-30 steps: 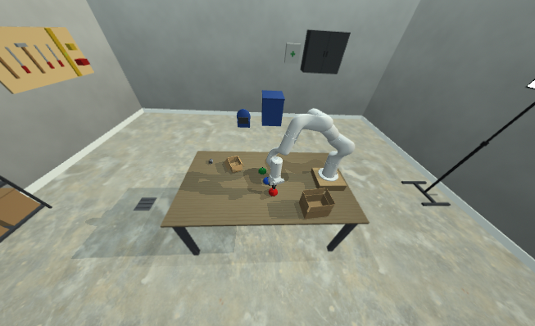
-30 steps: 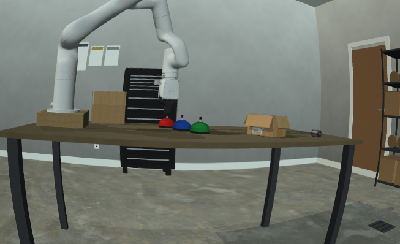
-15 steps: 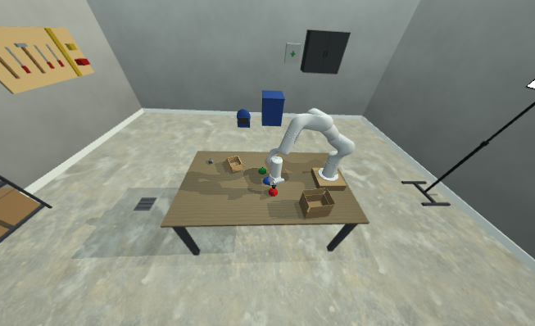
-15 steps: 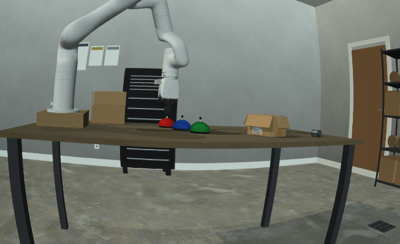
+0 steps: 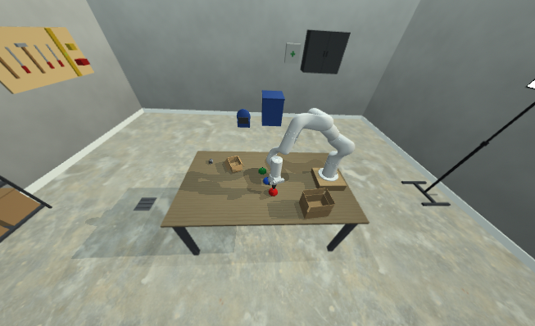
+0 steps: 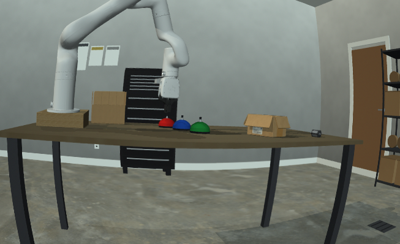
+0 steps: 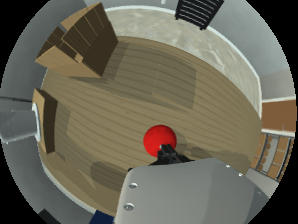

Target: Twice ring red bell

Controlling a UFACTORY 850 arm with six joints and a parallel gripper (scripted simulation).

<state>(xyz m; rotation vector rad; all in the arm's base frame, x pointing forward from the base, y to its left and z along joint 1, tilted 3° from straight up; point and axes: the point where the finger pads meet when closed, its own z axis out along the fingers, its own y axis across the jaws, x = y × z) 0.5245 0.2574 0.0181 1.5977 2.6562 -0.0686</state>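
The red bell is 50 mm below my hand. The rest, counted from my hand: green bell 250 mm to the right, 130 mm ahead, 50 mm below; blue bell 130 mm to the right, 70 mm ahead, 50 mm below; dark object 700 mm ahead, 290 mm to the right, 80 mm below.
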